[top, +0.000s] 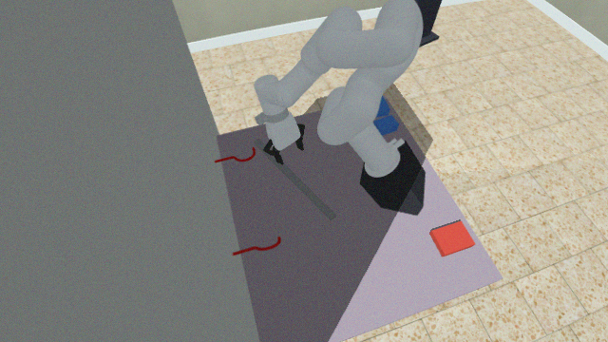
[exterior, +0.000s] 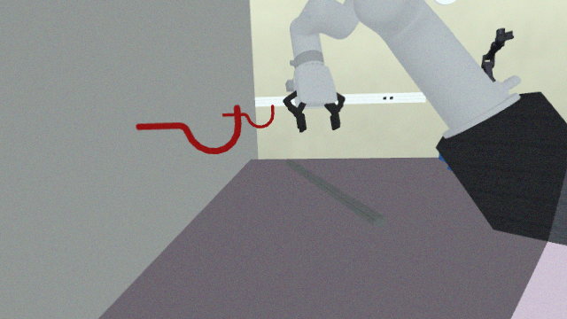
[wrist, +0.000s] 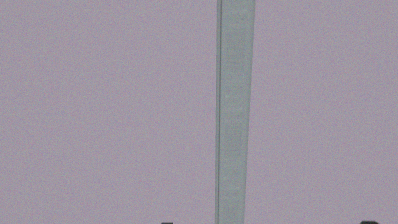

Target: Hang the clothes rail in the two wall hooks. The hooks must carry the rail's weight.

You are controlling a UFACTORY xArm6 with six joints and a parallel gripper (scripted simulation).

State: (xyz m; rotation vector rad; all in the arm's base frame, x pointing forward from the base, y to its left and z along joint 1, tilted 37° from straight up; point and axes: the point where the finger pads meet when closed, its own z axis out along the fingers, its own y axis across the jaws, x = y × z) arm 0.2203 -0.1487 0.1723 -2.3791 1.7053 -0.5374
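My gripper is now 15 cm above the grey clothes rail. Round my hand: red flat block: 52 cm to the left, 33 cm behind, 14 cm below; then grey wall: 31 cm ahead, 27 cm above, 7 cm to the left.
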